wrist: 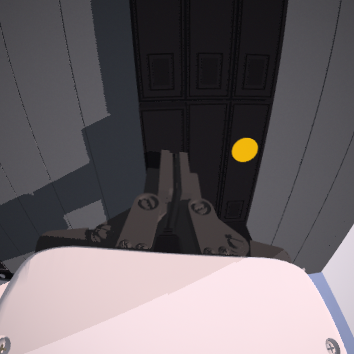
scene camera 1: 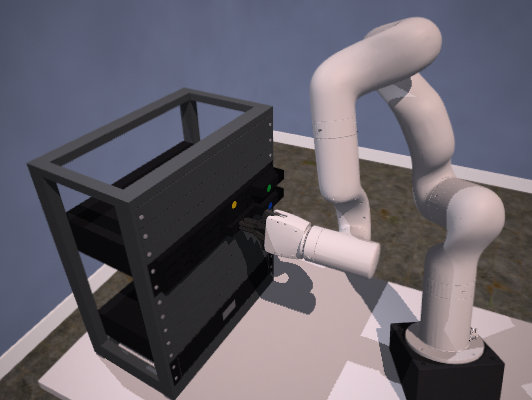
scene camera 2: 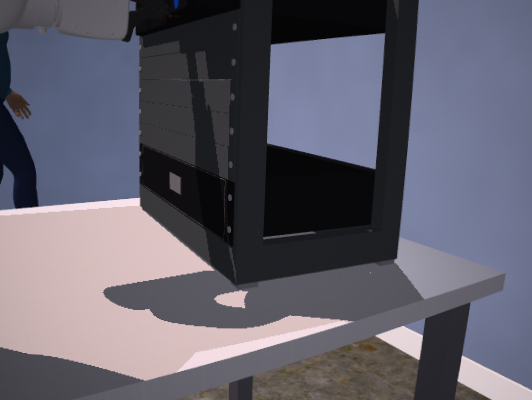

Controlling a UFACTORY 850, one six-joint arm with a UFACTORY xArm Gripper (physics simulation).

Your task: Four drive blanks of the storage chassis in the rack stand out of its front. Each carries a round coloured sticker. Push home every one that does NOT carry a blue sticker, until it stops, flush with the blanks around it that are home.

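Observation:
The black chassis (scene camera 1: 195, 240) (wrist: 210, 30) crosses the rack's front. The yellow sticker (scene camera 1: 234, 204) (wrist: 245, 149) is on a blank that looks flush with those around it. The green sticker (scene camera 1: 269, 188) and the blue sticker (scene camera 1: 270, 205) (scene camera 2: 176, 4) are on blanks that stand out at the chassis's far end. My gripper (scene camera 1: 241, 223) (wrist: 170, 168) is shut and empty, its tips at the lower row in front of a blank (wrist: 162, 125) that looks about level with its neighbours. The red sticker is mostly hidden by the fingers; a red speck (scene camera 2: 170, 16) shows in scene camera 2.
The rack (scene camera 1: 80, 150) (scene camera 2: 252, 150) stands on the table (scene camera 1: 300, 340) (scene camera 2: 65, 250). Grey panels lie above and below the chassis. The protruding green and blue blanks are close beside my gripper's body. A person (scene camera 2: 17, 150) stands behind the table.

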